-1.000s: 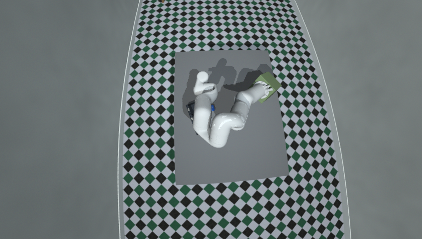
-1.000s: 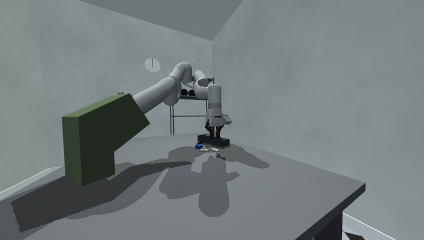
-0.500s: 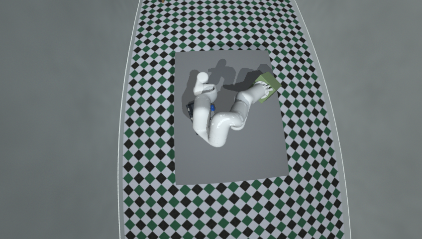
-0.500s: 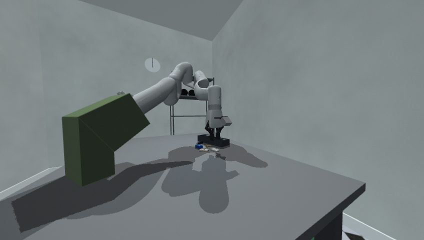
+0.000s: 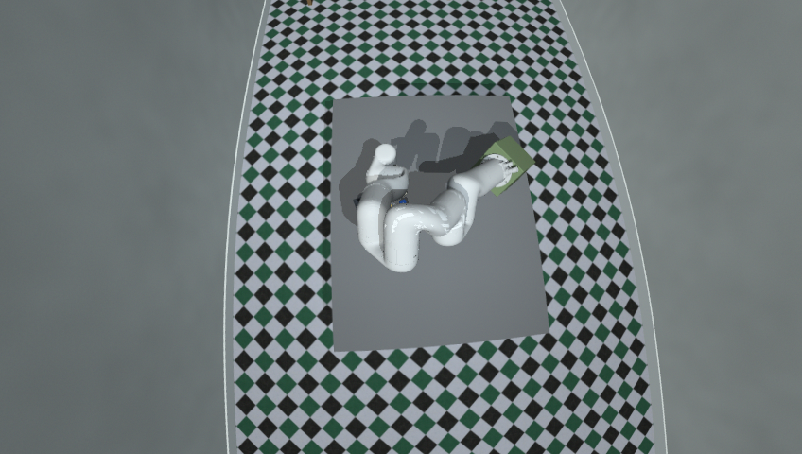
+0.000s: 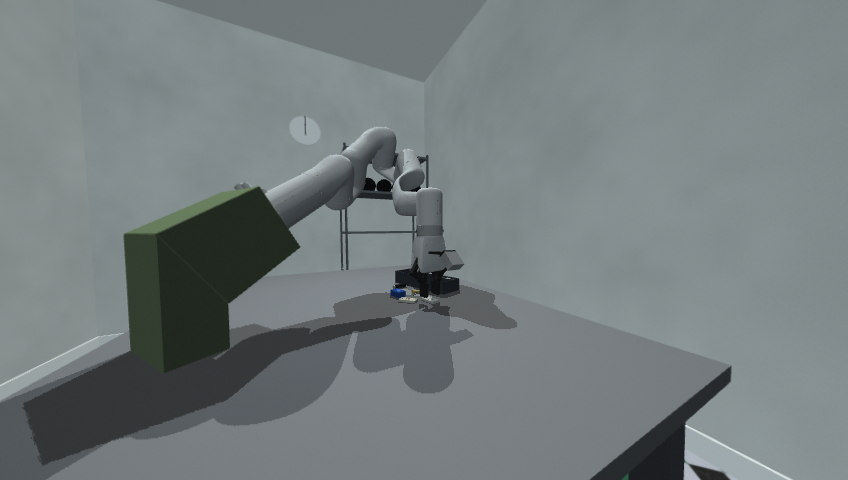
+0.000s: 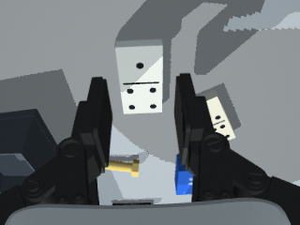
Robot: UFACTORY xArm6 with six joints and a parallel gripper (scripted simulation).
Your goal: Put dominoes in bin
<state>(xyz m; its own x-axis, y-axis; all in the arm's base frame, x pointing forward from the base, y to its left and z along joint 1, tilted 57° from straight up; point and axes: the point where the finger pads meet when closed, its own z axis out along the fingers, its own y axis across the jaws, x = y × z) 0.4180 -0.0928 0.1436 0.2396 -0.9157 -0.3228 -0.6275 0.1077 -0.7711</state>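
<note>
My gripper is now 30 mm above the white domino. From my hand the other things lie so: cream domino: 60 mm behind, 30 mm below, 20 mm to the left; then yellow bolt: 90 mm to the left, 30 mm below, 20 mm behind; then blue block: 100 mm to the left, 80 mm behind, 30 mm below.
</note>
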